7 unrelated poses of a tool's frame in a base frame.
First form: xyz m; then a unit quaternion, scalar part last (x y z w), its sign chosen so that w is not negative.
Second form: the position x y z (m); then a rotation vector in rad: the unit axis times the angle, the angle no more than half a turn. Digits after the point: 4 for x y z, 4 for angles.
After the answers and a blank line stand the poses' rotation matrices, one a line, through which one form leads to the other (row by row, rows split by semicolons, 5 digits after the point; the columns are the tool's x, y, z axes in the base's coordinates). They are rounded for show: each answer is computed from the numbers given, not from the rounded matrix.
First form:
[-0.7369 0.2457 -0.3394 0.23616 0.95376 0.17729 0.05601]
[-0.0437 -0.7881 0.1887 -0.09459 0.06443 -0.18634 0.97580]
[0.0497 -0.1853 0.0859 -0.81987 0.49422 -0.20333 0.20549]
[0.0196 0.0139 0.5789 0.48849 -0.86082 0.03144 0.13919]
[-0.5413 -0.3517 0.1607 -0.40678 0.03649 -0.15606 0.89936]
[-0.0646 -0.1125 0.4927 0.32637 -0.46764 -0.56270 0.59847]
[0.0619 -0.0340 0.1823 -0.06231 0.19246 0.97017 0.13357]
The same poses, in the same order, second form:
[-0.7369 0.2457 -0.3394 0.7166 2.8940 0.5379]
[-0.0437 -0.7881 0.1887 -0.1907 0.1299 -0.3757]
[0.0497 -0.1853 0.0859 -2.2851 1.3775 -0.5667]
[0.0196 0.0139 0.5789 1.4120 -2.4882 0.0909]
[-0.5413 -0.3517 0.1607 -0.8420 0.0755 -0.3230]
[-0.0646 -0.1125 0.4927 0.7571 -1.0848 -1.3053]
[0.0619 -0.0340 0.1823 -0.1807 0.5581 2.8131]

-0.88218 0.43062 0.19058; 0.47034 0.82559 0.31173; -0.02310 0.36464 -0.93086
0.92225 0.35147 0.16099; -0.37585 0.91266 0.16059; -0.09049 -0.20861 0.97380
0.42881 -0.72682 0.53652; -0.89395 -0.42705 0.13597; 0.13029 -0.53792 -0.83286
-0.48401 -0.84976 -0.20892; -0.83226 0.52078 -0.19011; 0.27035 0.08186 -0.95928
0.94863 0.25102 0.19260; -0.31039 0.62035 0.72029; 0.06133 -0.74307 0.66640
-0.07063 0.36827 -0.92703; -0.97876 0.15370 0.13564; 0.19244 0.91693 0.34959
-0.95655 -0.28316 -0.06949; 0.23519 -0.89024 0.39009; -0.17232 0.35679 0.91815

